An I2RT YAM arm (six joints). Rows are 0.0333 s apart.
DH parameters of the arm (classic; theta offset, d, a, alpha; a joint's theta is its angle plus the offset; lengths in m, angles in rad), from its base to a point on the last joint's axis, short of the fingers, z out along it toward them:
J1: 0 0.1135 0.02 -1.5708
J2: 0 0 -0.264 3.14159
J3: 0.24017 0 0.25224 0
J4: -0.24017 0 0.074 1.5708
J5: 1.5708 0 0 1.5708
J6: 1.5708 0.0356 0 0
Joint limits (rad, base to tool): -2.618..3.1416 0..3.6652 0..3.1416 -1.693..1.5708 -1.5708..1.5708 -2.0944..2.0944
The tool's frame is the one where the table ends.
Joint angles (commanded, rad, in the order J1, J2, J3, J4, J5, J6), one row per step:
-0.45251, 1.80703, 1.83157, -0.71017, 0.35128, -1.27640
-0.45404, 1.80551, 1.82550, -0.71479, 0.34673, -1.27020
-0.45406, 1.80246, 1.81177, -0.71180, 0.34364, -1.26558
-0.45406, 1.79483, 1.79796, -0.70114, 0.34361, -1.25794
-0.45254, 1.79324, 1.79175, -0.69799, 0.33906, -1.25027
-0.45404, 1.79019, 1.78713, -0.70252, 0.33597, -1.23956
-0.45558, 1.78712, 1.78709, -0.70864, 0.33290, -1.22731
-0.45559, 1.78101, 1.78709, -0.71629, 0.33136, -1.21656
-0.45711, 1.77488, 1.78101, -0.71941, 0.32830, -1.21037
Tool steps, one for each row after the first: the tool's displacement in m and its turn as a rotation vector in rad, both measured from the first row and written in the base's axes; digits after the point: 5 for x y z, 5 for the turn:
-0.00083, -0.00012, -0.00181, 0.00973, 0.00310, -0.00173
-0.00134, 0.00023, -0.00489, 0.01719, 0.00628, -0.00219
-0.00248, 0.00079, -0.00558, 0.01908, -0.00252, -0.00672
-0.00230, 0.00156, -0.00677, 0.02623, -0.00718, -0.00633
-0.00351, 0.00159, -0.00750, 0.03606, -0.00918, -0.01201
-0.00480, 0.00164, -0.00686, 0.04535, -0.01482, -0.01867
-0.00661, 0.00258, -0.00516, 0.05232, -0.02048, -0.02406
-0.00845, 0.00292, -0.00509, 0.05855, -0.02236, -0.02710

